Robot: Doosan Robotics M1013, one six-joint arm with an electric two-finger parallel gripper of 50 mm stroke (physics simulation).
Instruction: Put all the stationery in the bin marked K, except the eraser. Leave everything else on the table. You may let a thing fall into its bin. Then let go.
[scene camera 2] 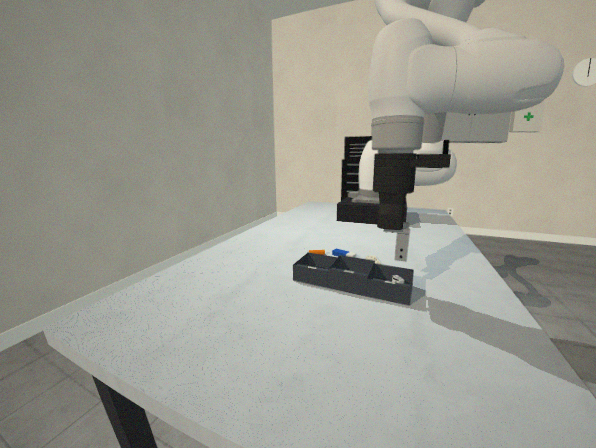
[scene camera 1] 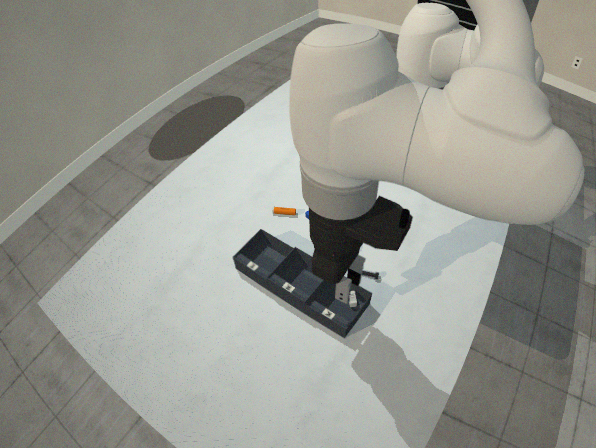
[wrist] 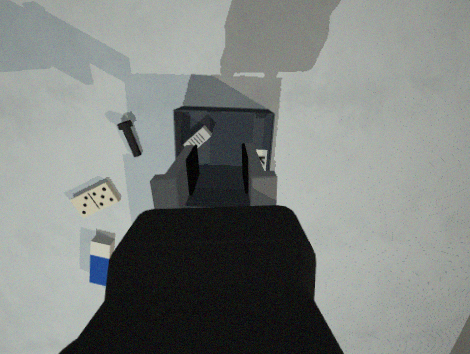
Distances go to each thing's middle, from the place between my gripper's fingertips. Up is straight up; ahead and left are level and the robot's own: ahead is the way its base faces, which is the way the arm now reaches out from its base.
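There is the eraser (wrist: 101, 248), 70 mm below my hand, 160 mm to the right of it and 140 mm behind it. The cream domino (wrist: 104, 195) is 80 mm below my hand, and it is also 80 mm to the right of it and 140 mm behind it. I see the dark three-compartment tray (scene camera 1: 285, 271) as well, 60 mm below my hand and 100 mm to the right of it.
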